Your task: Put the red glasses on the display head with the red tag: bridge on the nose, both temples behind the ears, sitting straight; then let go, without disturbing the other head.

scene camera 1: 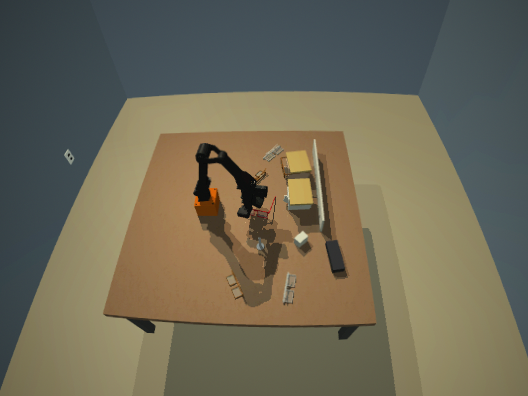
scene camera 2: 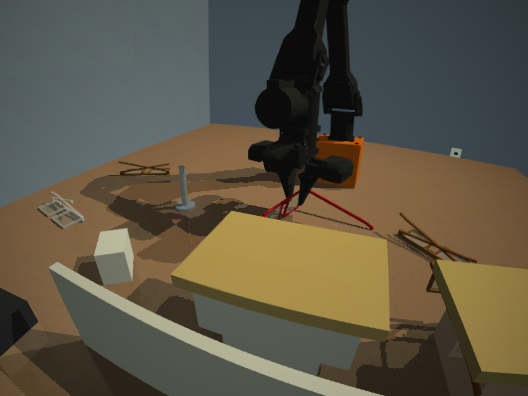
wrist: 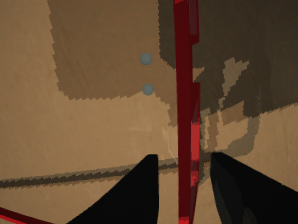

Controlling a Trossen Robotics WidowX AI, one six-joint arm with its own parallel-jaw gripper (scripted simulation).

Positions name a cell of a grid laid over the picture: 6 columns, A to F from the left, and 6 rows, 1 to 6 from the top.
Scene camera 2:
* my gripper: D4
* white cube: B4
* tall white panel: B6
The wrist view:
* my gripper: D5
